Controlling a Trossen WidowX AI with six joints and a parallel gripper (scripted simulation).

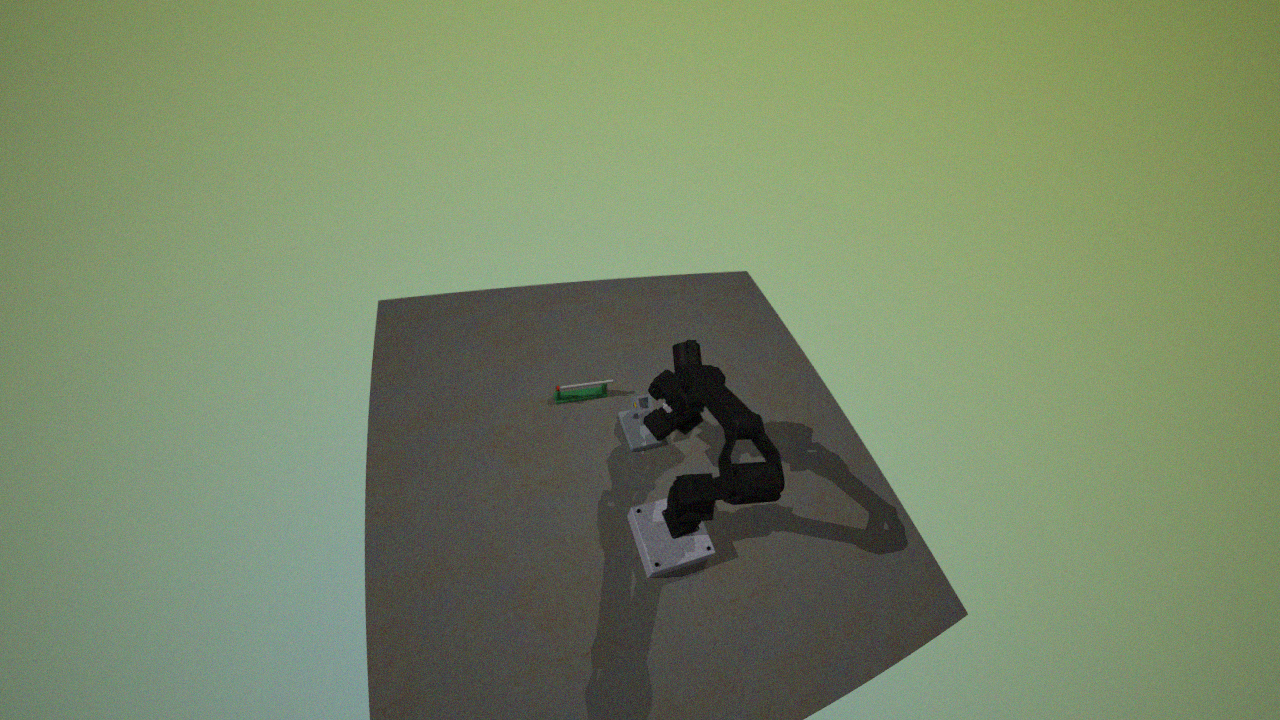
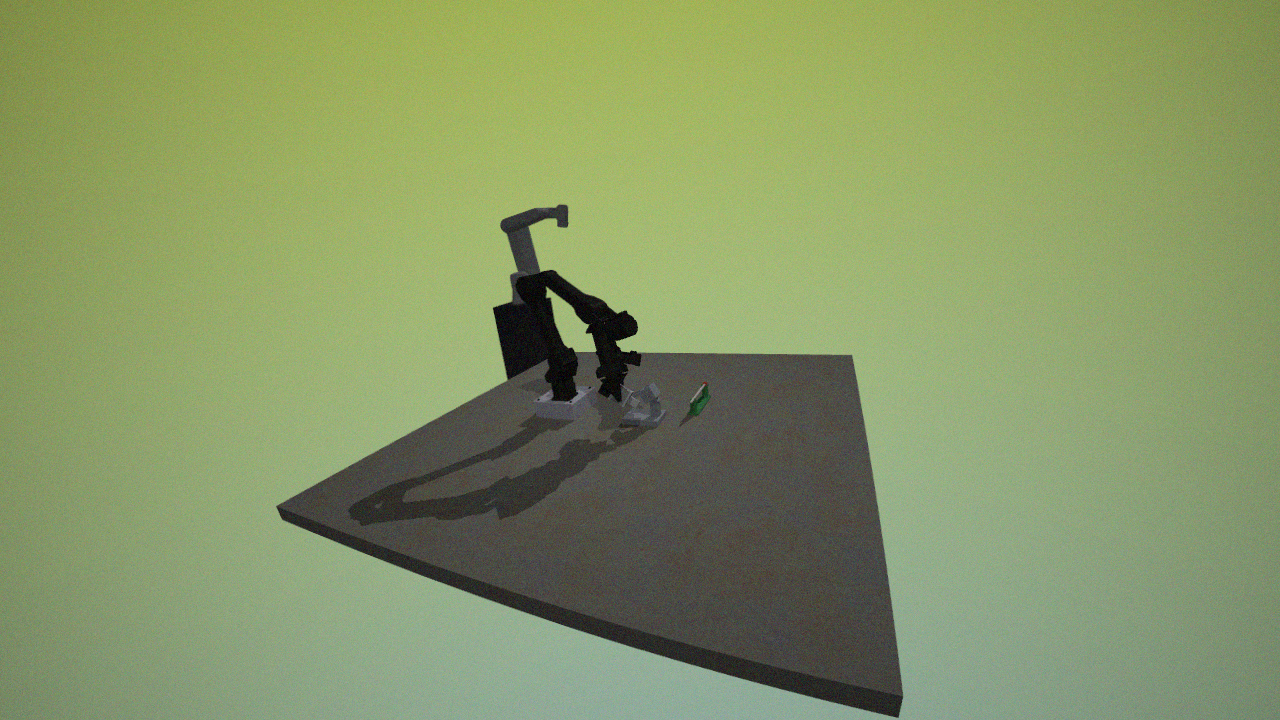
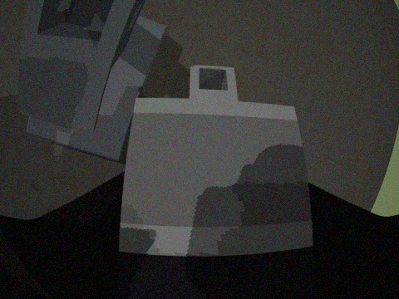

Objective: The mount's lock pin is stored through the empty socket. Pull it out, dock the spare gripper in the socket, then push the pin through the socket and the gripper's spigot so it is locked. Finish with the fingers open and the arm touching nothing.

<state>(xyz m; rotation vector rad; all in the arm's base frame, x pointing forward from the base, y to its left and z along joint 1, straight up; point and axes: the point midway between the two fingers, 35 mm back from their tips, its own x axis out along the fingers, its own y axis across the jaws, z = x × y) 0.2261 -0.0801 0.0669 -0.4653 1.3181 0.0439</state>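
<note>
The green cradle lies 170 mm ahead of my gripper tip, 190 mm to the left of it and 60 mm below it. From my gripper tip the other things lie so: socket: 40 mm ahead, 80 mm to the left, 40 mm below; spare gripper: 20 mm above.
</note>
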